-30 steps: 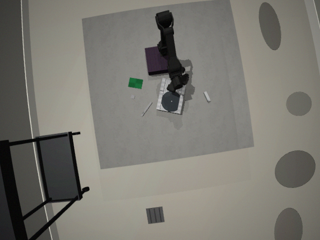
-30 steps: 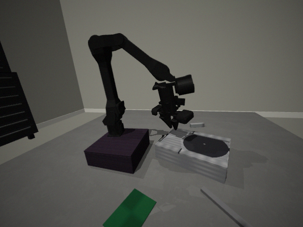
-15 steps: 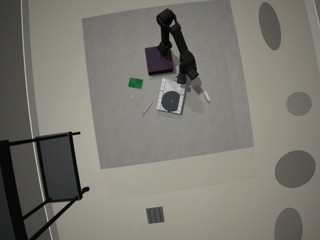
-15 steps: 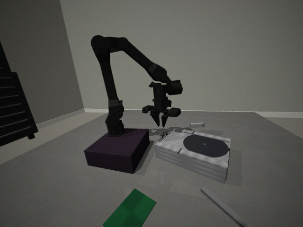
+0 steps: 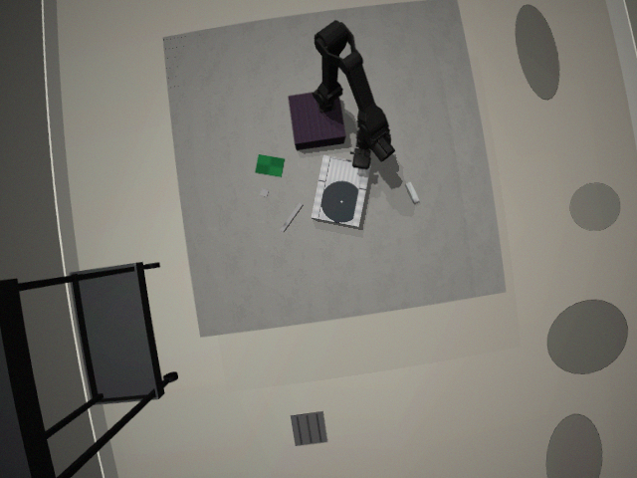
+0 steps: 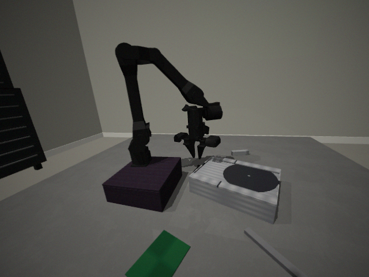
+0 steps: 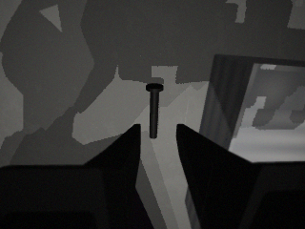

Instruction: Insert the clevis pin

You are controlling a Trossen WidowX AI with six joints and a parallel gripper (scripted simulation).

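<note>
The steel clevis pin lies 5 cm below my gripper tip and 1 cm to the right of it. Round my gripper tip: dark aluminium disc: 18 cm ahead, 13 cm to the right; then green flat patch: 36 cm to the right, 5 cm below, 5 cm behind; then rimmed steel tray: 14 cm ahead, 12 cm to the right, 1 cm below.
</note>
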